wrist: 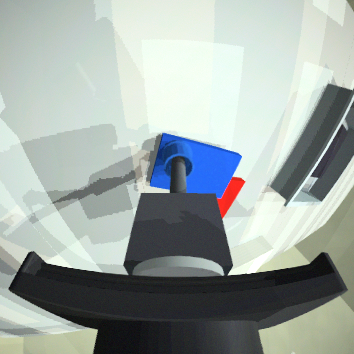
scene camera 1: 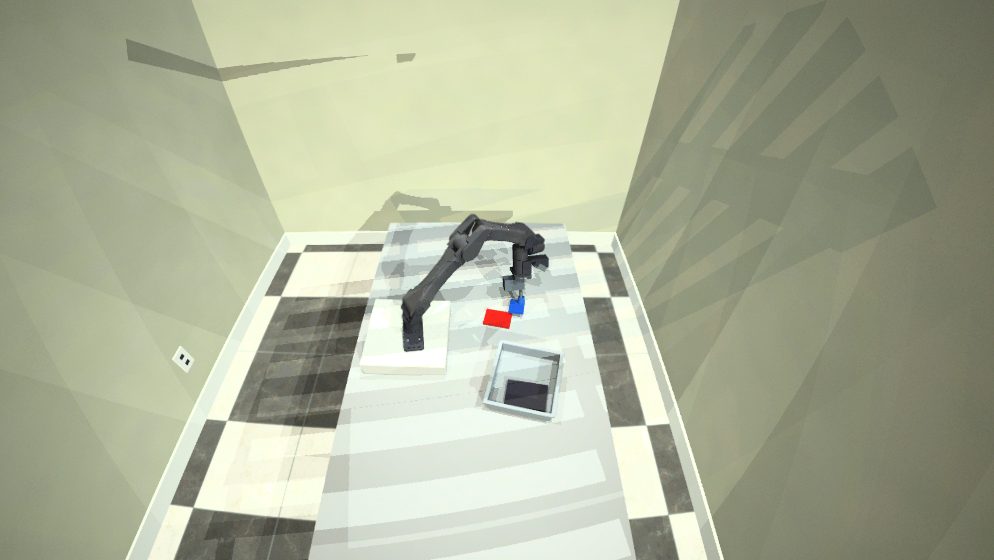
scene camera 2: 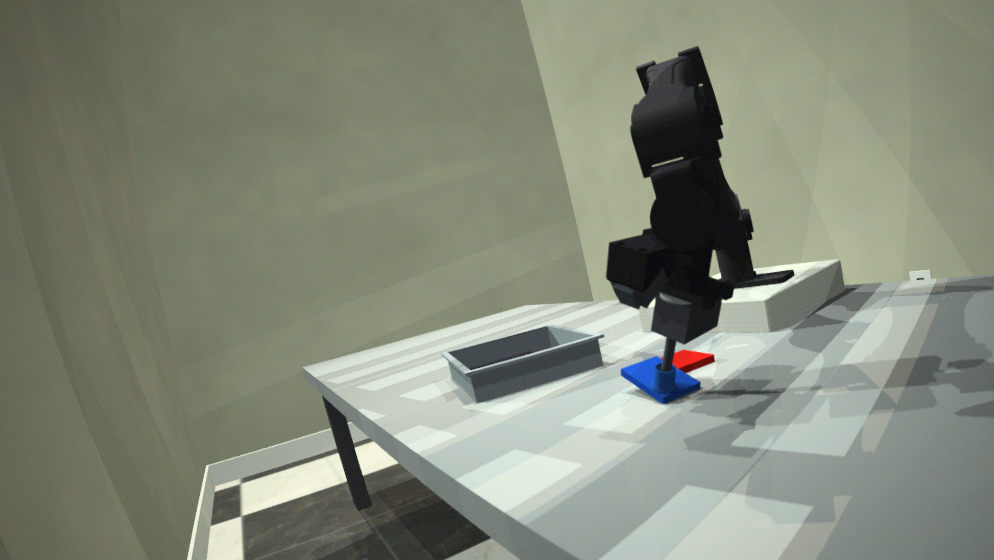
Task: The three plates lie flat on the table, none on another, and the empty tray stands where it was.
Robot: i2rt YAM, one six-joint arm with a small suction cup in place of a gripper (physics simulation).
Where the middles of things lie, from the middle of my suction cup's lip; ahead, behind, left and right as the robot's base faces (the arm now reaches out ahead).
The blue plate [scene camera 2: 641, 374] lies 2 cm behind my suction cup, 2 cm to the right of it and 1 cm below it. The rest, counted from my suction cup: grey tray [scene camera 2: 560, 352] 6 cm behind, 35 cm to the right; black plate [scene camera 1: 533, 396] 7 cm behind, 39 cm to the right, 1 cm below.
